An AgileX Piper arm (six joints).
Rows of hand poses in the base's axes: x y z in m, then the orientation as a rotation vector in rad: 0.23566 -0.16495 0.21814 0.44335 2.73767 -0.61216; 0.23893 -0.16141 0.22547 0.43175 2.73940 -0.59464; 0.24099 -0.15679 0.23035 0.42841 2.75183 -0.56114; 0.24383 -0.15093 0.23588 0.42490 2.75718 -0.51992; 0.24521 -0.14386 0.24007 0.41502 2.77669 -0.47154; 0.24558 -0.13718 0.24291 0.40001 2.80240 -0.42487; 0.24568 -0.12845 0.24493 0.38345 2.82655 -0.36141; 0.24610 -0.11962 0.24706 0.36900 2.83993 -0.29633; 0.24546 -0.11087 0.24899 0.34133 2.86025 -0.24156; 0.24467 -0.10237 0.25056 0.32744 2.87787 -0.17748
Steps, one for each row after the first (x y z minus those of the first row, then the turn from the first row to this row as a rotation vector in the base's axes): 0.00327 0.00354 0.00733 0.01014 -0.00330 0.01047; 0.00533 0.00816 0.01221 0.03450 -0.00105 0.01660; 0.00817 0.01402 0.01774 0.06189 -0.00715 0.02445; 0.00955 0.02109 0.02193 0.09694 -0.00098 0.03633; 0.00992 0.02777 0.02477 0.13178 0.01249 0.05066; 0.01002 0.03650 0.02679 0.17679 0.02173 0.06809; 0.01044 0.04533 0.02892 0.22058 0.02167 0.08500; 0.00980 0.05408 0.03085 0.25778 0.03211 0.10852; 0.00901 0.06258 0.03242 0.30200 0.03900 0.12367
